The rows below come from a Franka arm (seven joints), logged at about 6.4 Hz.
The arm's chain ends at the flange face. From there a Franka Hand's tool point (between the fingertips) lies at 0.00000 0.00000 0.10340 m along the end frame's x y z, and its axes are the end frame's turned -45 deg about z.
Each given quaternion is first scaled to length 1.
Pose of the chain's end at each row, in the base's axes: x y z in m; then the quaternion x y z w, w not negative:
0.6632 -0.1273 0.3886 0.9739 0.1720 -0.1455 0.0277
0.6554 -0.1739 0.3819 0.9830 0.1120 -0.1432 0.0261
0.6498 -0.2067 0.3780 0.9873 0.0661 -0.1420 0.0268
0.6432 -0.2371 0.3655 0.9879 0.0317 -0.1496 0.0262
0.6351 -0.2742 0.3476 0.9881 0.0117 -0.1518 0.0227
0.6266 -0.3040 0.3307 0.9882 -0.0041 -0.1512 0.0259
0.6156 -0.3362 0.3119 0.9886 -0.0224 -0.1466 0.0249
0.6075 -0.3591 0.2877 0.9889 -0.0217 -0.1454 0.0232
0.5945 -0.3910 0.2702 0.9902 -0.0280 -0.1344 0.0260
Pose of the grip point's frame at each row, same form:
0.6349 -0.1381 0.2897 -0.8339 -0.5316 0.1450 0.0301
0.6269 -0.1825 0.2829 -0.8653 -0.4796 0.1423 0.0307
0.6212 -0.2141 0.2789 -0.8868 -0.4389 0.1414 0.0296
0.6128 -0.2434 0.2669 -0.9006 -0.4073 0.1482 0.0330
0.6041 -0.2792 0.2491 -0.9084 -0.3889 0.1489 0.0371
0.5957 -0.3092 0.2322 -0.9145 -0.3744 0.1496 0.0339
0.5855 -0.3406 0.2131 -0.9219 -0.3576 0.1450 0.0331
0.5777 -0.3632 0.1888 -0.9219 -0.3584 0.1432 0.0342
0.5668 -0.3955 0.1707 -0.9255 -0.3531 0.1341 0.0274

